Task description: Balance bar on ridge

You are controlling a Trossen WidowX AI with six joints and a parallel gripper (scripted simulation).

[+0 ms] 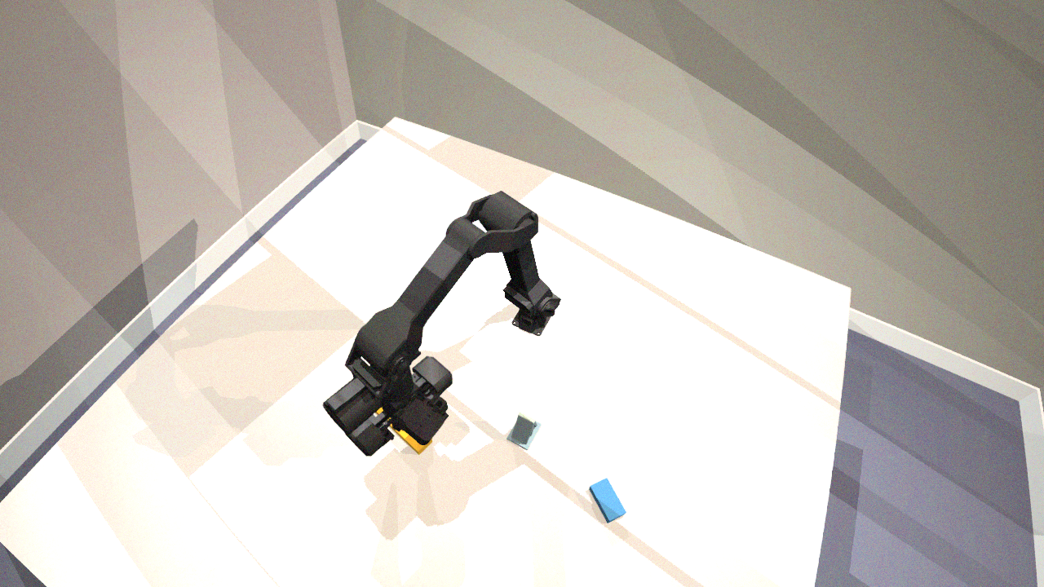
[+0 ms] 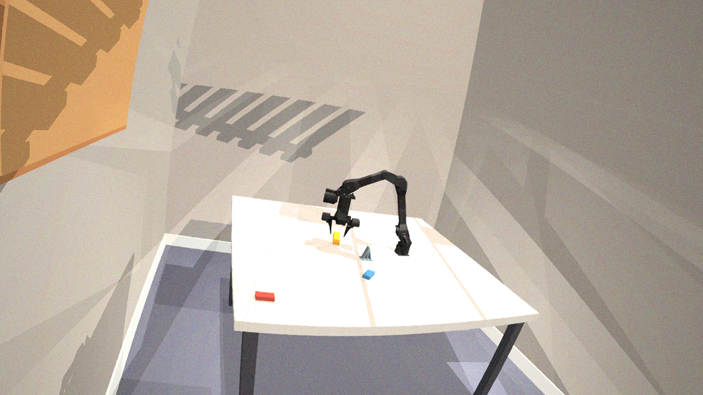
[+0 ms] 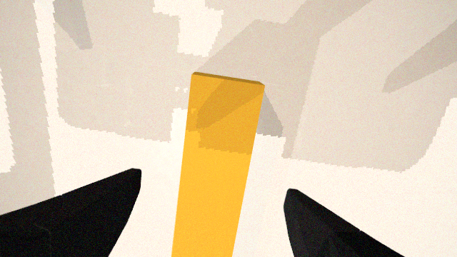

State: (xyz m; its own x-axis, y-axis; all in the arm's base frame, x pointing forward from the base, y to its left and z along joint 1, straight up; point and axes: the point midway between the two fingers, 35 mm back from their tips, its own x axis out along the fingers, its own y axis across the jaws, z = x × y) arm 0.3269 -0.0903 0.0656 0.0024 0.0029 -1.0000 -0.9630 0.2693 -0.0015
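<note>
The yellow bar is 10 mm behind my gripper tip, 30 mm to the right of it and 20 mm below it. The rest, counted from my gripper tip: blue block 50 mm behind, 360 mm to the left, 20 mm below; red block 410 mm ahead, 590 mm to the left, 20 mm below.
</note>
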